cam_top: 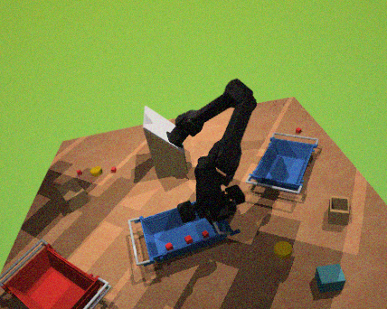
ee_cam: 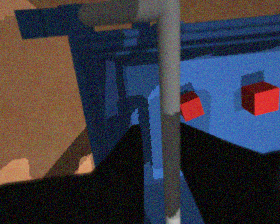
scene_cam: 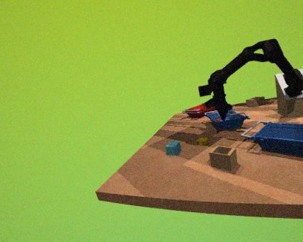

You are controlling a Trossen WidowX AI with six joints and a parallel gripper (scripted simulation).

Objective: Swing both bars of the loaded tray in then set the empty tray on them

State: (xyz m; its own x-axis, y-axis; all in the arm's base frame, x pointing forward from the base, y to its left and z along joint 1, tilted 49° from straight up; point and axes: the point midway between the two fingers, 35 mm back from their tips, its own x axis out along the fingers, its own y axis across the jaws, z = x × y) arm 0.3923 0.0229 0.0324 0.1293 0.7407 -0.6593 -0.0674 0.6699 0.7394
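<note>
Now: gripper tip 19 cm past the blue tray, 32 cm to the right of it and 1 cm above it. From my gripper tip the other things lie so: brown box 8 cm ahead, 37 cm to the left, 4 cm below; then tan block 36 cm behind, 48 cm to the right, 2 cm below; then teal cube 27 cm ahead, 23 cm to the left, 3 cm below.
</note>
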